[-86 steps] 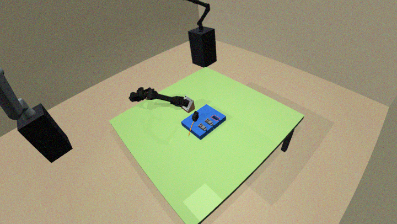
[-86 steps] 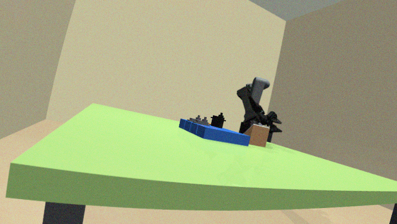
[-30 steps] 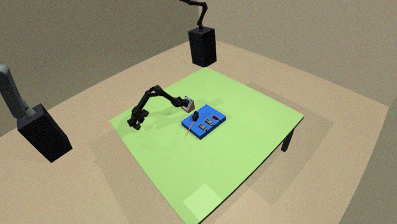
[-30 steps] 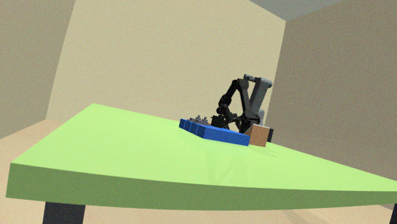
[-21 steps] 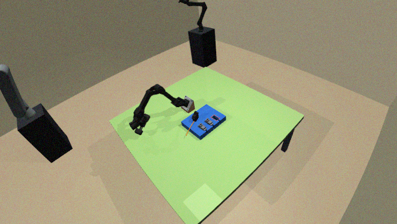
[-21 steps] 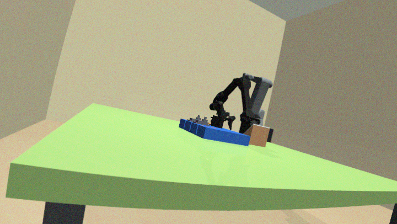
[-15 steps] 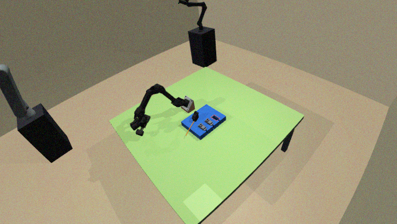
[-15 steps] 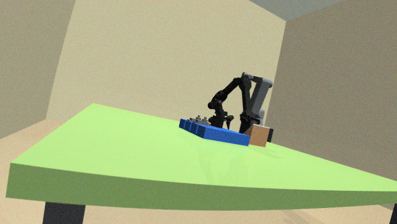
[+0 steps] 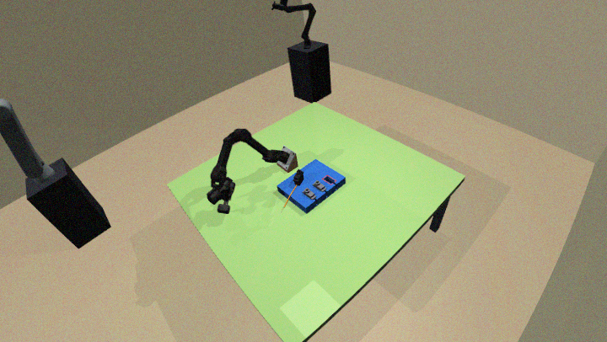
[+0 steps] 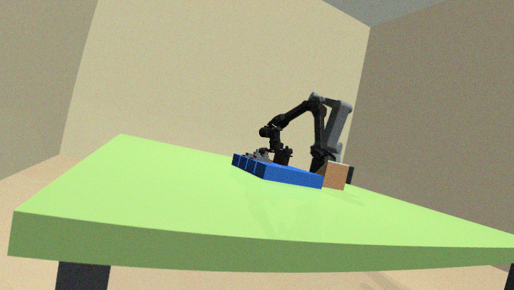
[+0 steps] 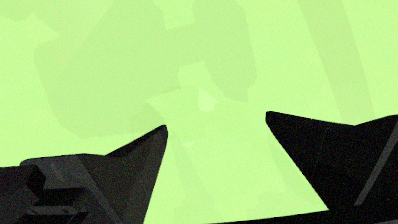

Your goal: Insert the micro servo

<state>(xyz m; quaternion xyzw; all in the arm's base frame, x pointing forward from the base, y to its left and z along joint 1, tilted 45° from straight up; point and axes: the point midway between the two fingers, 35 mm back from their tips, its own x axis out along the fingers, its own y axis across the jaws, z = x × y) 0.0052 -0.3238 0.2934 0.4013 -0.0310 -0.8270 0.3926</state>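
My gripper tip is 22 cm short of the blue deck, 41 cm to the right of it and 1 cm below it.
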